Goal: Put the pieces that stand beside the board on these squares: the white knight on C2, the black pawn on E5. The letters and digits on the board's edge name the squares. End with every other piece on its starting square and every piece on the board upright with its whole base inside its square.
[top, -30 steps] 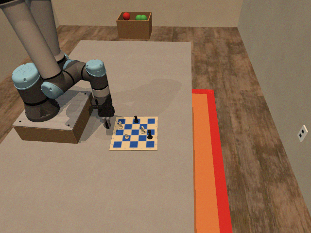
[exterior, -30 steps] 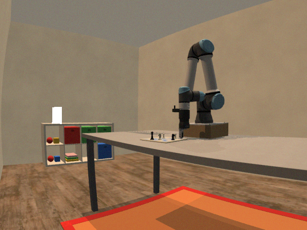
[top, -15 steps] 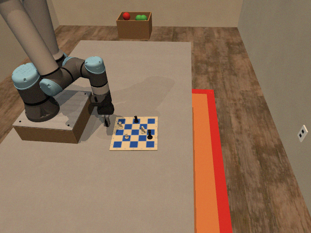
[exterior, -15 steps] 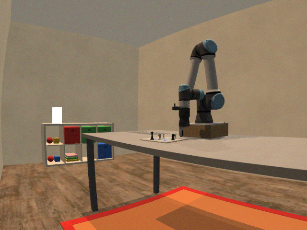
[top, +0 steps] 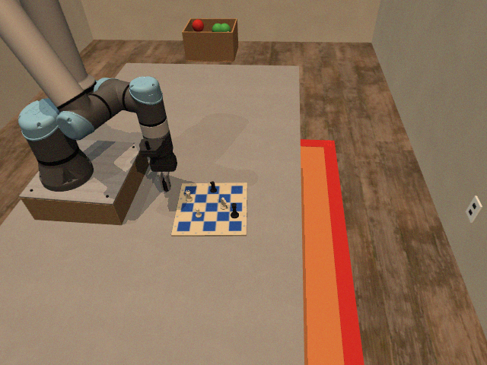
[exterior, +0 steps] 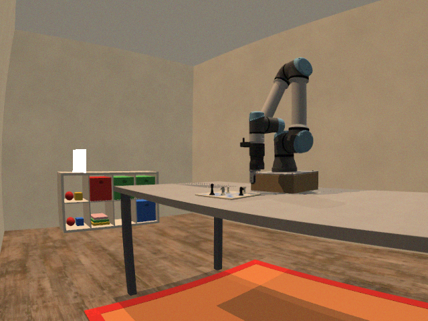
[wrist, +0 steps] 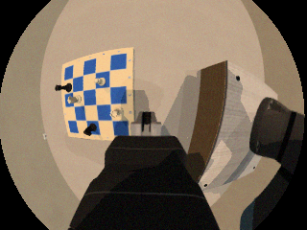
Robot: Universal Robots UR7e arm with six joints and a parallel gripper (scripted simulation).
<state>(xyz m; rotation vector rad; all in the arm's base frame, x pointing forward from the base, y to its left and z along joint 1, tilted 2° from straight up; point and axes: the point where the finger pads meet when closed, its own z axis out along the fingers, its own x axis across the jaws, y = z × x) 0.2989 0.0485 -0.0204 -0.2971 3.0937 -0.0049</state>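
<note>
The chessboard lies 140 mm ahead of my hand, 70 mm below it and 10 mm to the right of it. Also, from my hand: white knight: 180 mm ahead, 50 mm below; then black pawn: 10 mm below; then white pawn: 120 mm ahead, 50 mm to the right, 50 mm below.
</note>
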